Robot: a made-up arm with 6 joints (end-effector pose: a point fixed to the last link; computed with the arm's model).
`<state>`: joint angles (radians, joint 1 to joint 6).
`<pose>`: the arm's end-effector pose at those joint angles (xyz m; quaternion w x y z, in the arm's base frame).
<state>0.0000 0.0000 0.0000 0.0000 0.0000 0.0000</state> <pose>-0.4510 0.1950 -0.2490 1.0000 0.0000 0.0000 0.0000</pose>
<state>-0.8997 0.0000 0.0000 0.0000 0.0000 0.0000</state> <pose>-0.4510 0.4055 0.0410 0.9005 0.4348 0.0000 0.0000</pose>
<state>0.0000 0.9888 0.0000 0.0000 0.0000 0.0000</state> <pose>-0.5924 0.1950 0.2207 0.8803 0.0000 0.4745 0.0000</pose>
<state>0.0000 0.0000 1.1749 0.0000 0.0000 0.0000</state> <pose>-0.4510 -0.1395 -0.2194 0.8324 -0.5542 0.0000 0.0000</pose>
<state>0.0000 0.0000 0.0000 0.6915 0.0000 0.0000</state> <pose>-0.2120 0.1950 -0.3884 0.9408 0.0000 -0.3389 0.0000</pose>
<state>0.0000 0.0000 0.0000 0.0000 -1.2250 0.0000</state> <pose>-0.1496 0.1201 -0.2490 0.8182 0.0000 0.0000 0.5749</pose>
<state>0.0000 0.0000 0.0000 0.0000 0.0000 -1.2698</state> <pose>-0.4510 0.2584 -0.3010 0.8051 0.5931 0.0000 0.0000</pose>
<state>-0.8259 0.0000 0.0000 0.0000 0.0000 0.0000</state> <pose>-0.4510 0.3991 0.0113 0.9159 0.4013 0.0000 0.0000</pose>
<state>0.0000 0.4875 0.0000 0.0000 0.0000 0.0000</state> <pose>-0.5799 0.1950 -0.0354 0.9704 0.0000 0.2413 0.0000</pose>
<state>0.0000 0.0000 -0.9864 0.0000 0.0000 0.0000</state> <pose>-0.4510 0.3519 -0.0088 0.8808 0.4734 0.0000 0.0000</pose>
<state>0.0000 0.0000 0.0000 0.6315 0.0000 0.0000</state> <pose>-0.2360 0.1950 -0.3833 0.9506 0.0000 -0.3105 0.0000</pose>
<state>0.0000 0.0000 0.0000 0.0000 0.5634 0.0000</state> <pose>-0.5140 0.3313 -0.2490 0.9606 0.0000 0.0000 -0.2780</pose>
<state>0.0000 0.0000 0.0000 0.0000 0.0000 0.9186</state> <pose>-0.4510 0.2078 -0.1891 0.8964 -0.4433 0.0000 0.0000</pose>
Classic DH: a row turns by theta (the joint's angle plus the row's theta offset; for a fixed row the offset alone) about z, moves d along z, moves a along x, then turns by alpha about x. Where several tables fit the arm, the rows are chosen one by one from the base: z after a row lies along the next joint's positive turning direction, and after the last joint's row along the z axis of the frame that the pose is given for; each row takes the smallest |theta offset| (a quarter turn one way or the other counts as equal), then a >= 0, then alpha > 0; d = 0 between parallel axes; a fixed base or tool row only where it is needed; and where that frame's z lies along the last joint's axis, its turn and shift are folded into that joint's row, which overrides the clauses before.
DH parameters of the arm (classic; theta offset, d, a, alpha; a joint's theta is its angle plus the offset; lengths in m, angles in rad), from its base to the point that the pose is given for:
base (fixed): -1.5708 0.114 0 1.5708
joint 1: 1.5708 0.086 0.003 -1.5708
joint 2: 0 0.05 -0.1 1.5708
joint 3: 0 0.052 -0.004 1.5708
joint 4: 1.5708 -0.322 0.109 -1.5708
joint 5: -1.5708 0.245 0.11 -1.5708
joint 6: 0 0.204 0.067 -1.5708
tool (fixed): 1.5708 -0.017 0 0

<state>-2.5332 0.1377 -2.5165 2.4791 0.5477 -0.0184</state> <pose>0.3275 0.1128 -0.0022 0.3394 0.0361 -0.8090 0.4786</pose>
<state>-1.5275 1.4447 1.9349 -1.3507 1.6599 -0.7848</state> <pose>-0.7908 -0.3167 0.1352 0.9236 -0.3033 -0.1974 -0.1262</pose>
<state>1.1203 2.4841 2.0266 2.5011 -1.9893 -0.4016</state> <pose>-0.3545 0.3876 0.0453 0.0046 -0.3911 -0.0863 -0.9163</pose>
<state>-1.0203 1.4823 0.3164 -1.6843 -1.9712 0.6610</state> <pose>-0.3760 -0.1137 0.4277 0.1253 -0.7258 -0.4651 -0.4910</pose>
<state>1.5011 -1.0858 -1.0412 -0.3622 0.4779 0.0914</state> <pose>-0.3731 -0.3801 -0.1894 0.9166 -0.3151 -0.0771 0.2337</pose>
